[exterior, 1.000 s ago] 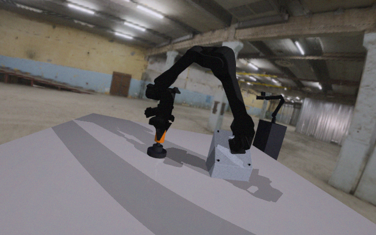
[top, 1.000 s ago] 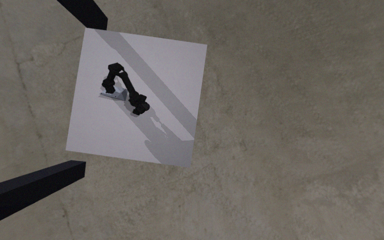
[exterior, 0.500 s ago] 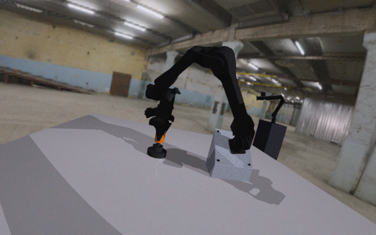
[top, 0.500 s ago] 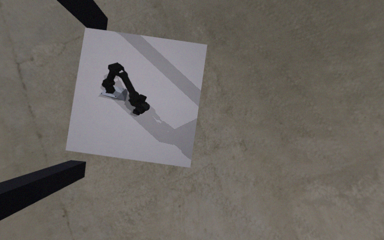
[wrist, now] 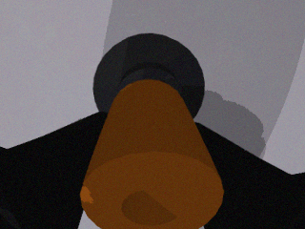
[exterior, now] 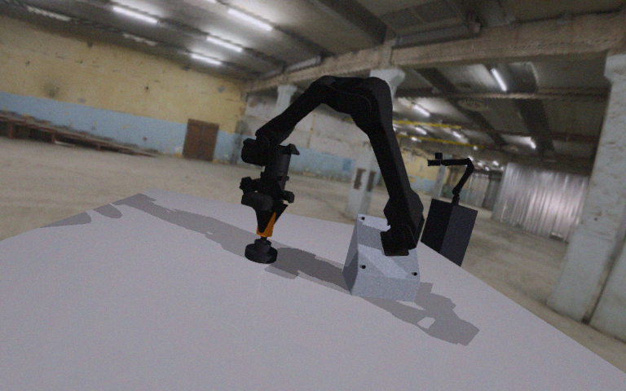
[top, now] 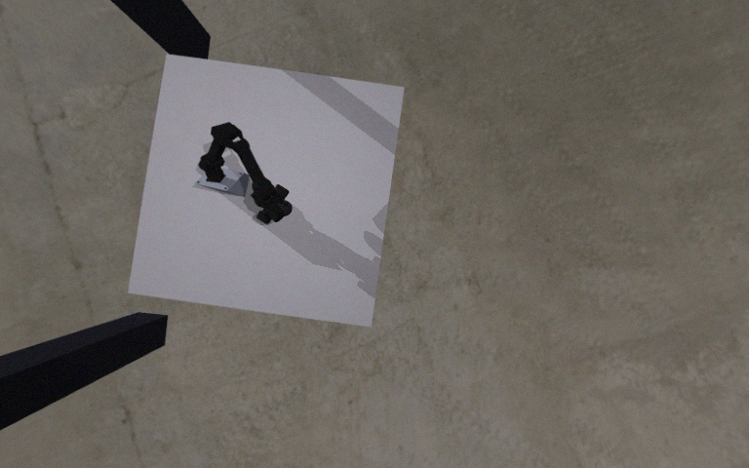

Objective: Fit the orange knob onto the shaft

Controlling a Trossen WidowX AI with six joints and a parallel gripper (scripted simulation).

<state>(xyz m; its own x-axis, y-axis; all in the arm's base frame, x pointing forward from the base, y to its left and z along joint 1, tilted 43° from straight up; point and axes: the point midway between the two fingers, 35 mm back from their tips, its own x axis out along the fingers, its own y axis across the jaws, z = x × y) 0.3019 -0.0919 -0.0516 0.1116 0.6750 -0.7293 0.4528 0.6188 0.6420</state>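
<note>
Right now the orange knob is 20 mm above my gripper tip. From my gripper tip the other things lie so: dark round pedestal 40 mm below.
</note>
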